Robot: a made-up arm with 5 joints.
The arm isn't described. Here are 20 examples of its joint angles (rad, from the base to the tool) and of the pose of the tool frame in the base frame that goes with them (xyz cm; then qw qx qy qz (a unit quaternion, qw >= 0)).
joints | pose
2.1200 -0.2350 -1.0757 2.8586 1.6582 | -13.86 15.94 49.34 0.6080 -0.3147 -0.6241 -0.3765
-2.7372 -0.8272 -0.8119 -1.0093 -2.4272 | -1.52 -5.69 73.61 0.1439 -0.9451 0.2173 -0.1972
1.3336 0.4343 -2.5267 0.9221 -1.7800 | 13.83 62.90 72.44 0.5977 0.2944 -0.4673 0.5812
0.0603 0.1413 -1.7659 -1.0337 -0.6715 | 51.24 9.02 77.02 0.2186 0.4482 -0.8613 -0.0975
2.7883 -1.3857 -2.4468 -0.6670 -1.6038 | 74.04 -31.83 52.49 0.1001 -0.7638 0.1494 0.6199
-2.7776 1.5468 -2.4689 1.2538 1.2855 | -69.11 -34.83 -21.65 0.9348 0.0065 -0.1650 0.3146
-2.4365 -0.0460 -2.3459 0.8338 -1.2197 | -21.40 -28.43 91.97 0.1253 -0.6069 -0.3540 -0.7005
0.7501 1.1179 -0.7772 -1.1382 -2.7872 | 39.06 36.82 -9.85 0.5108 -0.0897 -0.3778 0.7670
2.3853 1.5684 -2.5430 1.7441 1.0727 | -55.54 44.95 -21.92 0.9192 -0.2203 -0.3039 -0.1193
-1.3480 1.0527 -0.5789 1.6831 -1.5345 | 12.71 -23.47 -1.66 0.3639 0.5374 0.6984 -0.3017
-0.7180 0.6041 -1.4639 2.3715 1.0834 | 47.09 -30.47 20.11 0.0837 0.5651 -0.3888 0.7229
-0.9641 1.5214 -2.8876 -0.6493 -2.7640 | 52.71 -68.05 16.22 0.5303 -0.7453 -0.3996 0.0610
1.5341 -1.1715 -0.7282 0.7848 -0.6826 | -3.93 2.24 58.89 0.8047 0.4952 -0.1862 0.2693
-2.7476 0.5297 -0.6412 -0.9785 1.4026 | -45.99 -27.51 20.59 0.8216 -0.0584 0.5151 0.2372
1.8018 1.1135 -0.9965 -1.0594 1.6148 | -16.73 57.67 -5.83 0.6861 0.2740 0.3620 -0.5685
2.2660 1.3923 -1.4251 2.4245 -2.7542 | -25.94 29.51 -16.37 0.0561 0.4795 -0.7975 -0.3619
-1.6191 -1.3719 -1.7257 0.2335 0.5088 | 12.72 49.81 78.74 0.0380 -0.2260 0.9643 0.1330
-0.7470 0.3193 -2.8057 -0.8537 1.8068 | 26.44 -15.73 91.10 0.0468 0.9628 -0.2515 0.0874
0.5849 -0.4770 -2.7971 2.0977 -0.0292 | -9.13 0.60 92.36 0.7386 0.4849 -0.2697 -0.3830
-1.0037 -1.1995 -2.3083 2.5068 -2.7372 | -17.95 36.74 68.94 0.8744 -0.4244 -0.2240 0.0713
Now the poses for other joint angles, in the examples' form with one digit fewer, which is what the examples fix.
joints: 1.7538 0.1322 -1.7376 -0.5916 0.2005
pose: -14.4 49.7 76.8 0.455 0.874 0.170 -0.004
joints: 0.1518 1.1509 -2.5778 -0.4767 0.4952
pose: 85.3 19.6 35.4 0.334 0.729 -0.363 -0.474
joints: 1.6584 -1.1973 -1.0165 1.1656 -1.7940
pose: -1.0 -5.6 64.8 0.510 0.329 -0.377 0.700
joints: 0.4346 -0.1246 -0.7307 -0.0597 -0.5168
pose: 40.5 24.6 42.6 0.854 0.299 -0.325 -0.273
